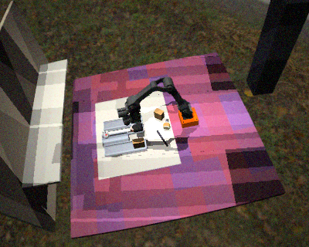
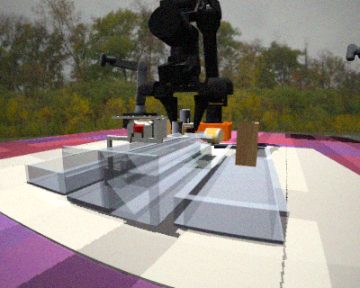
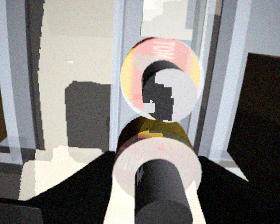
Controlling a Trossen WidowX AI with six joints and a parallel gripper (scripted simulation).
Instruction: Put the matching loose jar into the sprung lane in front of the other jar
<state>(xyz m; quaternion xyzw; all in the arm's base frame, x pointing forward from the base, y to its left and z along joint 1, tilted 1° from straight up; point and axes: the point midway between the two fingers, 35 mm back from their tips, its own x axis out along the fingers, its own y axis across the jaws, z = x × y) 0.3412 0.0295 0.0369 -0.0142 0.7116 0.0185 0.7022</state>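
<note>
The lane rack is 15 cm ahead of my gripper tip, 3 cm to the left of it and 3 cm below it. From my gripper tip the other things lie so: black stick 15 cm behind, 10 cm to the left, 5 cm below.
</note>
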